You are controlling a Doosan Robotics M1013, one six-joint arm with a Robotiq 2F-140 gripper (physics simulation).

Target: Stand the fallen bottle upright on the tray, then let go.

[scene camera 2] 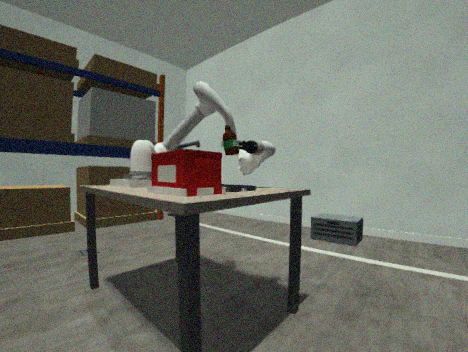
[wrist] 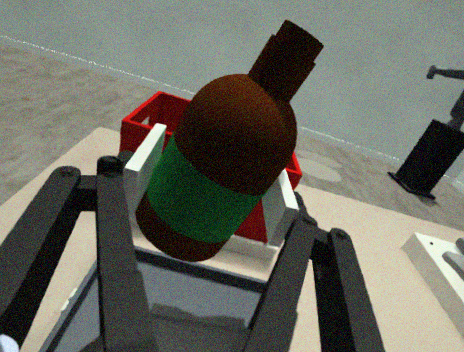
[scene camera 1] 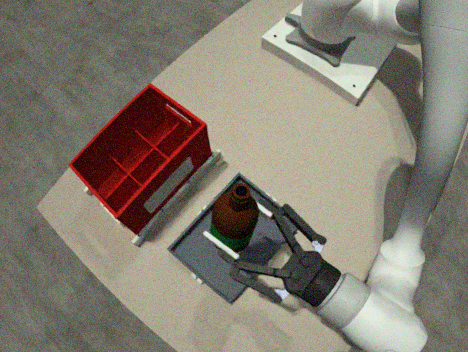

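The brown bottle with a green band is held in the air, well above table height. In scene camera 2 it is close to upright, neck up, with a slight lean. My gripper points sideways and is shut on the bottle, its pale pads on either side of the green band. The grey tray lies on the table below. In scene camera 1 the bottle and fingers cover part of it.
A red crate with dividers stands beside the tray, its top lower than the bottle in scene camera 2. The robot's white base plate is on the table. Shelving with boxes stands behind.
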